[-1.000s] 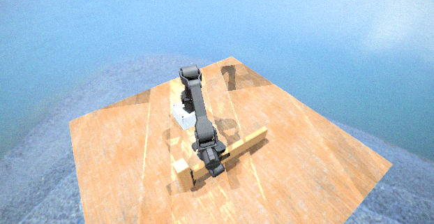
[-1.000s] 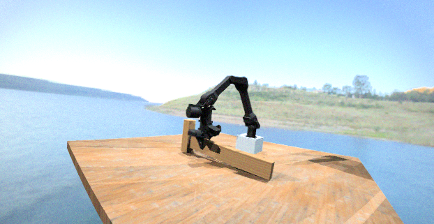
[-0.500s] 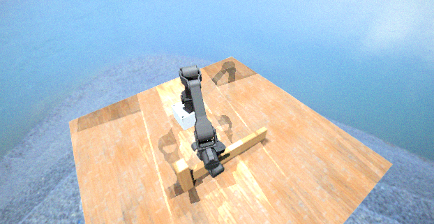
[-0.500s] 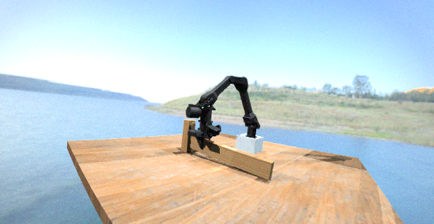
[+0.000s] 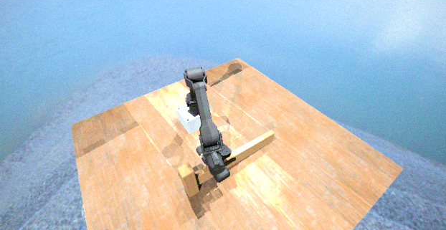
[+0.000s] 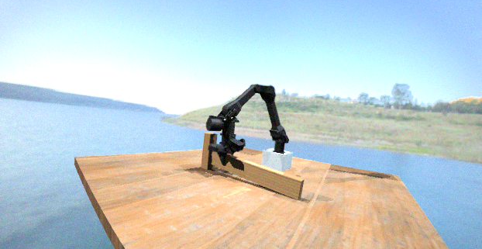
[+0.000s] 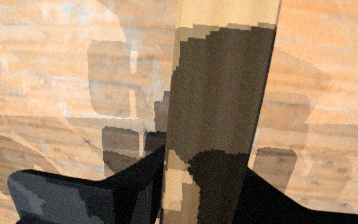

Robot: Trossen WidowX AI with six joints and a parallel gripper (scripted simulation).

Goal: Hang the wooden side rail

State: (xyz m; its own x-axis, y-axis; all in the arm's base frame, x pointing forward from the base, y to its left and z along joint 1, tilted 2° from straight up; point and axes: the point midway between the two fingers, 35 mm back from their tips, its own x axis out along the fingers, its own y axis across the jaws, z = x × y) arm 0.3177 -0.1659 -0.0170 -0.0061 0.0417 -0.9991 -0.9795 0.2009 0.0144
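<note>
My gripper tip is 11 cm to the left of the headboard post, 4 cm below it and 2 cm past it.
</note>
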